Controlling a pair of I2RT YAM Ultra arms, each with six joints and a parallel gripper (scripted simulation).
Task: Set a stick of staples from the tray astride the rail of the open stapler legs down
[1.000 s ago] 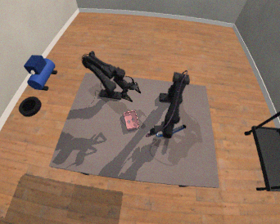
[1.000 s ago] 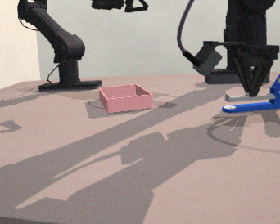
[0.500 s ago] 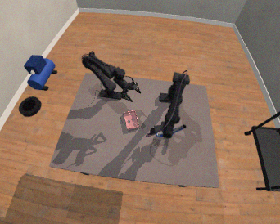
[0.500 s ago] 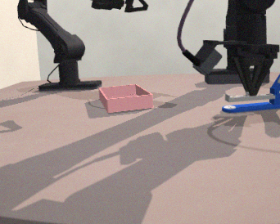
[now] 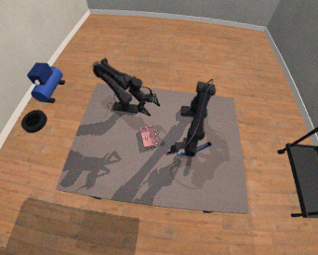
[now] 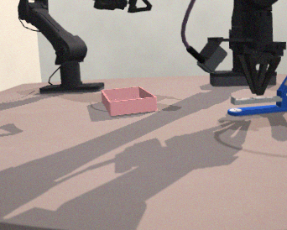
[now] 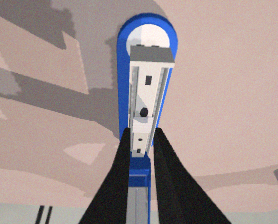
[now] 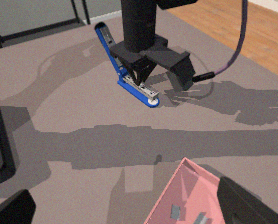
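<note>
Now: the blue stapler 5 cm to the left of my left hand and 1 cm behind it. The rest, counted from my left hand: pink tray (26 cm to the right, 9 cm behind, 3 cm below).
</note>
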